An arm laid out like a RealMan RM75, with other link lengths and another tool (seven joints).
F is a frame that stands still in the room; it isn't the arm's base.
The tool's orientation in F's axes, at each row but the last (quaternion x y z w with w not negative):
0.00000, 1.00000, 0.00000, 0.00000
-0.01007, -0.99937, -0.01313, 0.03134
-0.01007, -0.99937, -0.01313, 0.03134
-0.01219, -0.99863, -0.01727, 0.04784
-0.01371, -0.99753, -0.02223, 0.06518
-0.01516, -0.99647, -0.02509, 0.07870
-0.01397, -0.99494, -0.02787, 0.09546
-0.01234, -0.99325, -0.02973, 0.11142
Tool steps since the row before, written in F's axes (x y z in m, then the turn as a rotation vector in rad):
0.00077, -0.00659, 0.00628, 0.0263, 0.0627, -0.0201
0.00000, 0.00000, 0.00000, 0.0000, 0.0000, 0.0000
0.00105, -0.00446, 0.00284, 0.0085, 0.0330, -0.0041
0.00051, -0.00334, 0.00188, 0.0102, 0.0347, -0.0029
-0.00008, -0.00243, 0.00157, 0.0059, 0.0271, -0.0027
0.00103, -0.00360, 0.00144, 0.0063, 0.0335, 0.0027
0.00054, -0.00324, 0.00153, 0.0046, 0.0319, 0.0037
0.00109, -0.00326, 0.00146, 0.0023, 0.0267, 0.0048
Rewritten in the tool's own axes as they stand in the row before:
-0.00077, -0.00659, -0.00628, -0.0263, 0.0627, 0.0201
0.00000, 0.00000, 0.00000, 0.0000, 0.0000, 0.0000
-0.00096, -0.00436, -0.00302, -0.0081, 0.0331, 0.0044
-0.00040, -0.00326, -0.00204, -0.0096, 0.0348, 0.0032
0.00022, -0.00236, -0.00166, -0.0055, 0.0271, 0.0032
-0.00088, -0.00349, -0.00177, -0.0049, 0.0338, -0.0019
-0.00031, -0.00314, -0.00179, -0.0031, 0.0322, -0.0026
-0.00080, -0.00314, -0.00186, -0.0007, 0.0270, -0.0035

